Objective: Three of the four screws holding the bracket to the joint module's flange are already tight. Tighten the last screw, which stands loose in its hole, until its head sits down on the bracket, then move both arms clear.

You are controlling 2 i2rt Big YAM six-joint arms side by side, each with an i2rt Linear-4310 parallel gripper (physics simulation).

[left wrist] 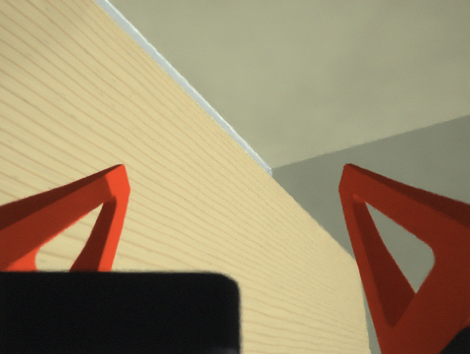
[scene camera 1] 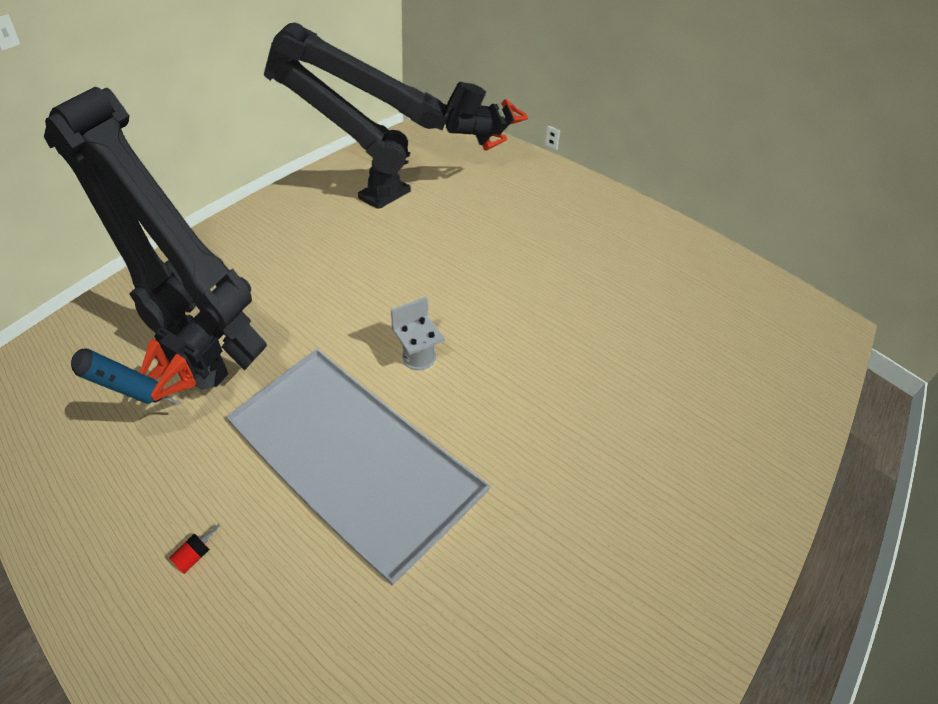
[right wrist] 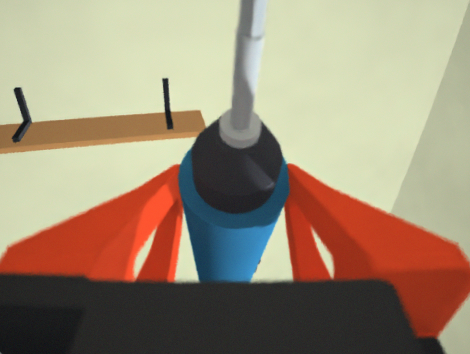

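Where they show: left gripper, between the fingertips: (left wrist: 234, 176) (scene camera 1: 516, 127); right gripper, between the fingertips: (scene camera 1: 144, 392) (right wrist: 233, 177); left arm's base, origin of its link: (scene camera 1: 384, 194).
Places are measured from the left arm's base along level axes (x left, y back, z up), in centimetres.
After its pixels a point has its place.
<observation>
The joint module (scene camera 1: 418, 358) @[y -47.8, x -36.8, z 3.0 cm] stands upright behind the tray, with the grey bracket (scene camera 1: 409, 310) @[y -43.0, x -33.9, z 9.7 cm] on top and four dark screw heads on the bracket's plate; how deep each head sits is too small to tell. My right gripper (scene camera 1: 159, 386) @[y -27.7, x -79.1, z 15.4 cm] (right wrist: 233, 177) @[y -27.7, x -79.1, z 15.4 cm] is shut on a blue electric screwdriver (scene camera 1: 121, 379) @[y -30.1, x -81.2, z 22.6 cm] (right wrist: 227, 250) @[y -27.2, x -77.5, z 17.7 cm]. The screwdriver is tilted above the table at the left of scene camera 1, well apart from the bracket; its bit (right wrist: 246, 75) @[y -27.0, x -75.8, z 10.2 cm] shows in the right wrist view. My left gripper (scene camera 1: 506, 127) @[y -20.2, x 28.5, z 16.8 cm] (left wrist: 234, 176) @[y -20.2, x 28.5, z 16.8 cm] is open and empty, high at the back, away from the module.
A grey tray (scene camera 1: 306, 501) @[y -53.9, x -69.2, z 1.5 cm] lies in the middle of the table (scene camera 1: 606, 454) @[y -84.1, x -29.6, z 0.0 cm], in front of the module. A small red and black screwdriver (scene camera 1: 188, 553) @[y -48.2, x -89.1, z 3.2 cm] lies at the front left. A wooden rail with black hooks (right wrist: 100, 131) shows in the right wrist view. Walls stand behind both arms.
</observation>
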